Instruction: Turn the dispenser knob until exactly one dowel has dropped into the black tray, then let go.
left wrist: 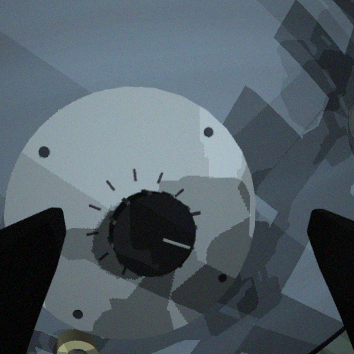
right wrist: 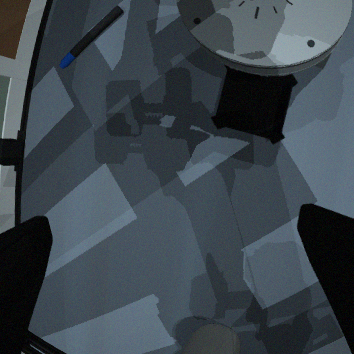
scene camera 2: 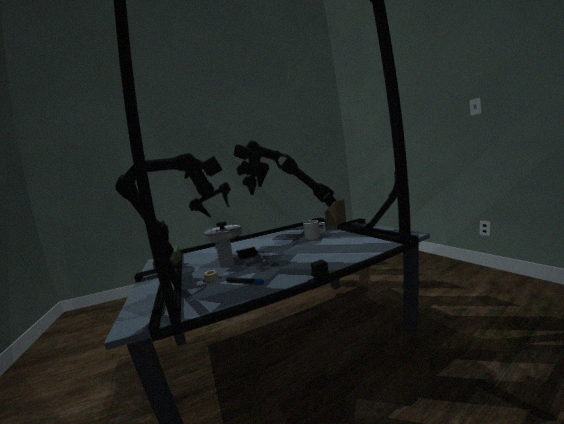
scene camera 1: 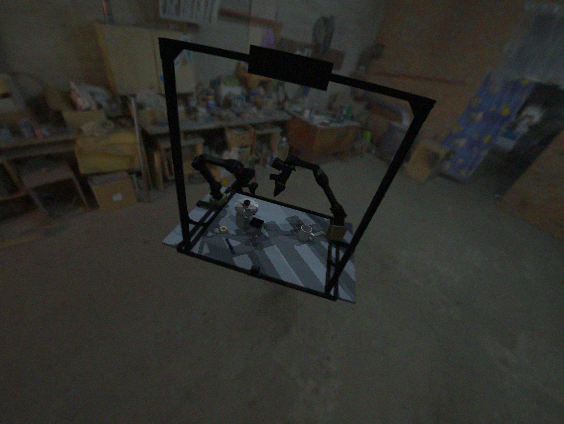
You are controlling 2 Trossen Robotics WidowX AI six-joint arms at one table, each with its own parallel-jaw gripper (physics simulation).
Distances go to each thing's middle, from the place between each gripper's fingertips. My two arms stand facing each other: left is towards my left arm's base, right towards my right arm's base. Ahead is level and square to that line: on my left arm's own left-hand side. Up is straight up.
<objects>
Right now the black knob [left wrist: 152,233] is 18 cm to the left of my right hand and 14 cm below it. From my right hand the other things lie so: dispenser [left wrist: 106,145] (18 cm to the left, 14 cm below); blue-capped marker [right wrist: 107,19] (28 cm behind, 17 cm to the left, 28 cm below).
The black knob lies 20 mm behind my left hand and 70 mm below it. Also, from my left hand: dispenser: 20 mm behind, 80 mm below; blue-capped marker: 300 mm behind, 10 mm to the right, 210 mm below.
</objects>
